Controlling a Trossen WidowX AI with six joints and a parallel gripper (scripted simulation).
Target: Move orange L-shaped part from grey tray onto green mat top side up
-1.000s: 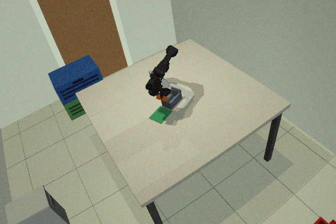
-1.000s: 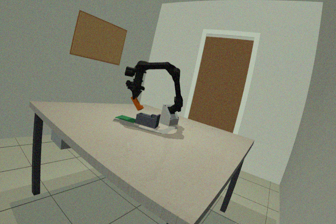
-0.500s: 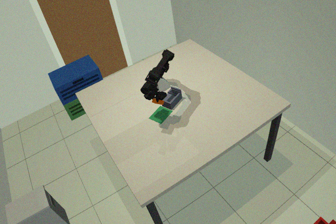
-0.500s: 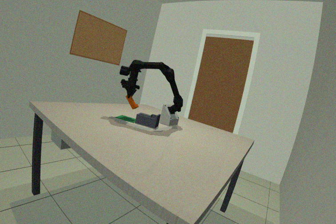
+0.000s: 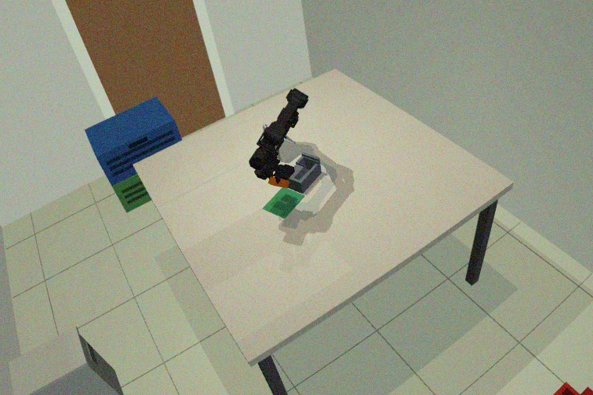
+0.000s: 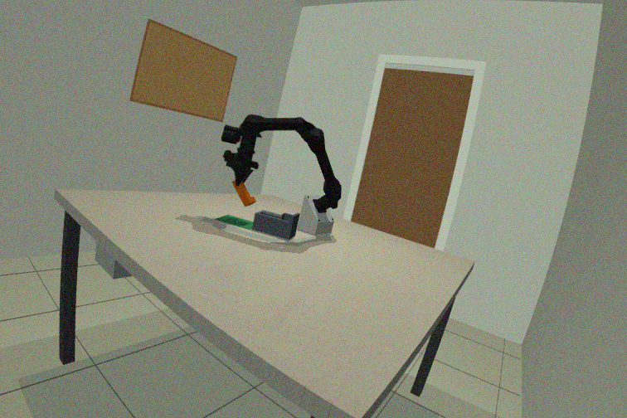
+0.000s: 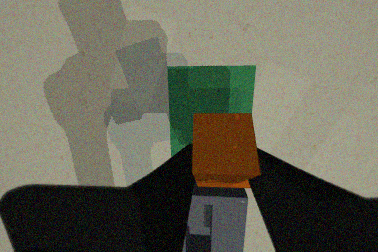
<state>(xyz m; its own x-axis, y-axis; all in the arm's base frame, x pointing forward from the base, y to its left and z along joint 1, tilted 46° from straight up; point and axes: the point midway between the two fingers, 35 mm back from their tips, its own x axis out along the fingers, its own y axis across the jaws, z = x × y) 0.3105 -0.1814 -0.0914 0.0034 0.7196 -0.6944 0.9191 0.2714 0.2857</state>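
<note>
Right now my gripper tip is 16 cm above the green mat, 2 cm to the right of it and 1 cm past it. From my gripper tip the other things lie so: orange L-shaped part (3 cm below, 3 cm behind, 2 cm to the left).
</note>
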